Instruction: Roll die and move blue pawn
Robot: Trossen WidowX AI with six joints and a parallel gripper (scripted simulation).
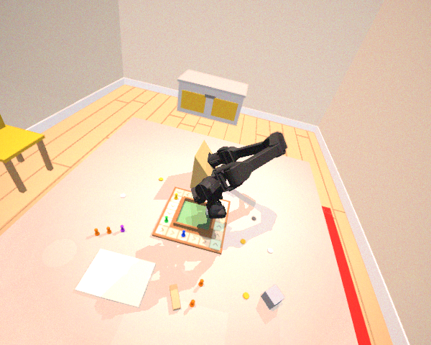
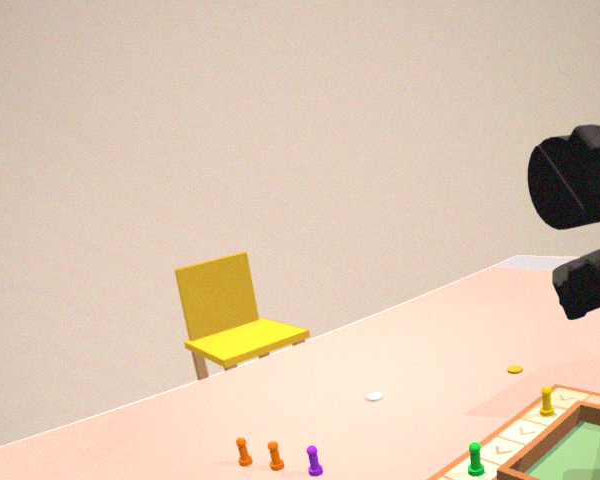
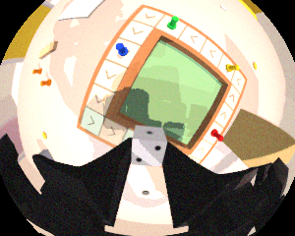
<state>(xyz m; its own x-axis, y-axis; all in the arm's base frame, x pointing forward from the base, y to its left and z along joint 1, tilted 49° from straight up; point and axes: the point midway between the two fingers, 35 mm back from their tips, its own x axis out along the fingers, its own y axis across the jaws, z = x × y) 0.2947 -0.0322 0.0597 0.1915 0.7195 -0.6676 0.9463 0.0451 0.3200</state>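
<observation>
My gripper tip is 80 mm short of the blue pawn, 90 mm to the left of it and 80 mm above it. Round my gripper tip: white die (right at my gripper tip); then red pawn (140 mm behind, 20 mm to the right, 80 mm below); then green sunken tray (30 mm behind, 50 mm to the right, 100 mm below).
</observation>
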